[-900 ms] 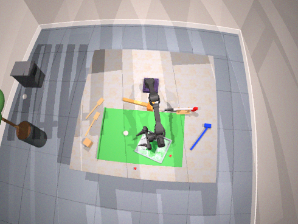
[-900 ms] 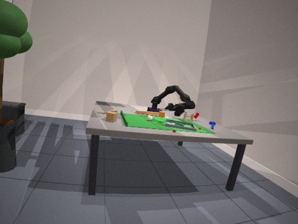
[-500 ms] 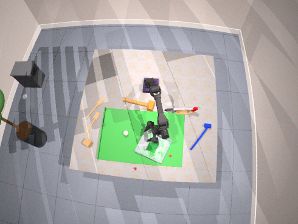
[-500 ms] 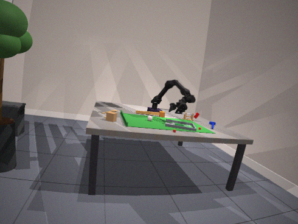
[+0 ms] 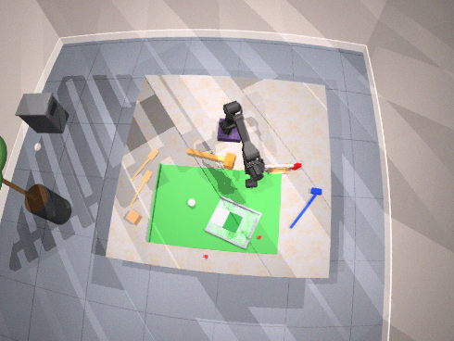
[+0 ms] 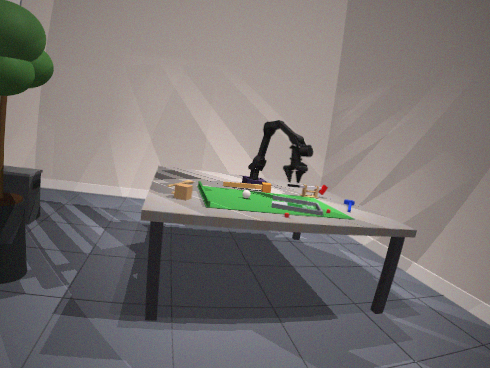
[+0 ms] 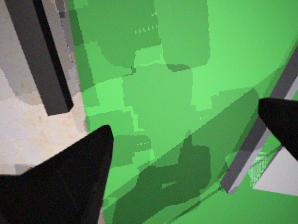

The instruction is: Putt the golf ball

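Right now the red putter is 12 cm behind my gripper tip, 14 cm to the left of it and 3 cm below it. From my gripper tip the other things lie so: white golf ball 18 cm ahead, 30 cm to the right, 7 cm below; then green mat 18 cm ahead, 16 cm to the right, 9 cm below; then blue putter 8 cm ahead, 35 cm to the left, 8 cm below.
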